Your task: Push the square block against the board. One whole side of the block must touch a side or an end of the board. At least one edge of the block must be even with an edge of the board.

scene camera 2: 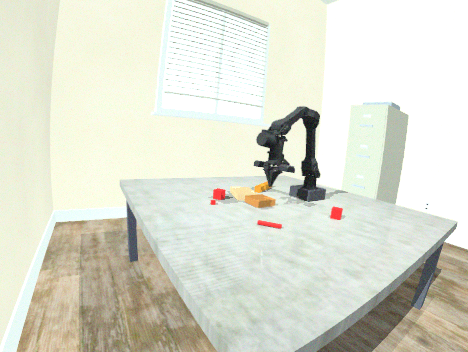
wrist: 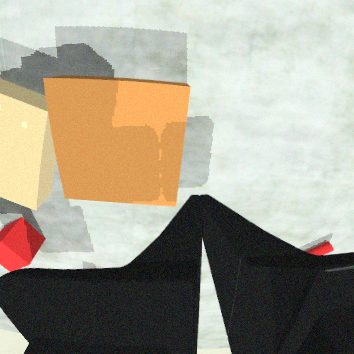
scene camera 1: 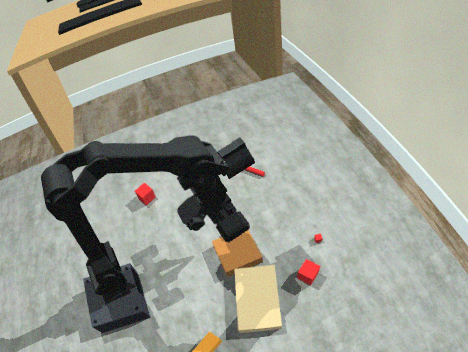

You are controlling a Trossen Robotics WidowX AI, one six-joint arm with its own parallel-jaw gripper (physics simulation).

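Where they show: gripper, fingertip midpoint: (scene camera 2: 270,186) (wrist: 198,202) (scene camera 1: 224,220); arm's base, origin of the base link: (scene camera 2: 309,188) (scene camera 1: 113,286).
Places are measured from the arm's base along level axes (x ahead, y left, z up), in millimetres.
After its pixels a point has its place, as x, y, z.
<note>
The orange square block (scene camera 1: 239,255) @(326, -9, -27) (scene camera 2: 259,201) @(364, 59, -29) (wrist: 115,150) @(326, 10, -27) lies flat near one end of the pale yellow board (scene camera 1: 258,300) @(327, -139, -27) (scene camera 2: 242,193) @(369, -72, -27) (wrist: 20,150) @(336, -67, -27). In the wrist view the block is turned a little relative to the board; a narrow wedge-shaped gap opens between them toward the bottom. At the upper end of that gap their corners are very close; whether they touch is unclear. My gripper (scene camera 2: 271,185) @(321, 64, 34) (wrist: 198,202) @(321, 64, 34) is shut and empty. In the wrist view its tips are just past the block's lower right corner. In scene camera 1 the tips are hidden behind the gripper's body.
A red cube (scene camera 1: 308,272) @(460, -123, -16) (scene camera 2: 219,194) @(476, -95, -32) (wrist: 20,245) @(454, -100, -27) and a tiny red cube (scene camera 1: 318,238) @(531, -38, -40) (scene camera 2: 213,202) @(536, -26, -46) lie beyond the board. Another red cube (scene camera 1: 145,194) @(136, 268, -17) (scene camera 2: 336,213) @(148, 297, -32), a red rod (scene camera 1: 256,171) @(467, 240, -44) (scene camera 2: 269,224) @(462, 261, -47) (wrist: 321,248) @(436, 272, -47) and an orange-yellow block (scene camera 1: 207,343) @(183, -200, -25) (scene camera 2: 262,187) @(166, -193, -33) are also on the table.
</note>
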